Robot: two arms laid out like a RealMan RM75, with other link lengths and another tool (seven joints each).
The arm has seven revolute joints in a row. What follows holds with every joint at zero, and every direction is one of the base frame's.
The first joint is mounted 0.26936 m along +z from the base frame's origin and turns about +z.
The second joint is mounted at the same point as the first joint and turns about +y.
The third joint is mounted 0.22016 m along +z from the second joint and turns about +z.
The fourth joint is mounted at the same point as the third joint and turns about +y.
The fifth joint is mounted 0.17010 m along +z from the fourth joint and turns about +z.
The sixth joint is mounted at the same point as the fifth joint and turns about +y.
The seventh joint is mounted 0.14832 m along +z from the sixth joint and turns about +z.
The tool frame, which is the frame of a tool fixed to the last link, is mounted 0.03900 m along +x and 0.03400 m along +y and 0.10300 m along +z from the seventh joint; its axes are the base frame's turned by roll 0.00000, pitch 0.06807 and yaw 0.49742 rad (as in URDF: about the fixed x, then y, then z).
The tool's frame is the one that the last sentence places.
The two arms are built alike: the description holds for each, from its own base.
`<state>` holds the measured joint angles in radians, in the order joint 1, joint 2, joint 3, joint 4, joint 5, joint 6, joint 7, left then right.
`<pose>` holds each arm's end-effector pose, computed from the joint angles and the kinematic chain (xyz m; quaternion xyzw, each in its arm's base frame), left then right.
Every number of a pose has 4 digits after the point. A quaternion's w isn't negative.
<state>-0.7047 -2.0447 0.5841 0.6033 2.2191 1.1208 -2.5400 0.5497 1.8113 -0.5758 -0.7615 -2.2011 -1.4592 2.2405</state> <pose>-0.1907 0.4518 -0.0003 -0.8018 -0.4901 -0.2171 0.2642 0.2524 0.3440 0.0490 -0.6306 0.7293 0.2040 0.1698</pose>
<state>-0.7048 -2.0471 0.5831 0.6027 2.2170 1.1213 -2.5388 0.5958 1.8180 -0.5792 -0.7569 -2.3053 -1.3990 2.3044</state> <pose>-0.1898 0.4515 -0.0011 -0.8016 -0.4904 -0.2187 0.2630 0.2630 0.3554 0.0446 -0.6140 0.7438 0.1757 0.1973</pose>
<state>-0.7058 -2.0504 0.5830 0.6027 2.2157 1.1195 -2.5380 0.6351 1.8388 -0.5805 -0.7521 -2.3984 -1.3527 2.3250</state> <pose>-0.1887 0.4515 -0.0021 -0.8015 -0.4903 -0.2198 0.2623 0.2708 0.3613 0.0355 -0.6127 0.7453 0.1472 0.2179</pose>
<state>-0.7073 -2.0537 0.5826 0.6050 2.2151 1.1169 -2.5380 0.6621 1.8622 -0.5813 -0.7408 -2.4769 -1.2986 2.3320</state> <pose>-0.1875 0.4521 -0.0025 -0.8015 -0.4897 -0.2209 0.2628 0.2806 0.3653 0.0264 -0.6116 0.7441 0.1235 0.2388</pose>
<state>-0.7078 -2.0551 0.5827 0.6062 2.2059 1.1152 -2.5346 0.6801 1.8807 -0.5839 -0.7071 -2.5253 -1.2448 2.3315</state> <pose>-0.1856 0.4531 -0.0014 -0.8009 -0.4883 -0.2251 0.2636 0.2883 0.3664 0.0155 -0.6088 0.7455 0.1072 0.2493</pose>
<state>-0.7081 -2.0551 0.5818 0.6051 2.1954 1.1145 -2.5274 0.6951 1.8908 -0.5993 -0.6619 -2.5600 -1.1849 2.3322</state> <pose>-0.1838 0.4539 -0.0001 -0.8007 -0.4862 -0.2295 0.2642 0.2970 0.3667 0.0055 -0.6064 0.7460 0.0904 0.2598</pose>
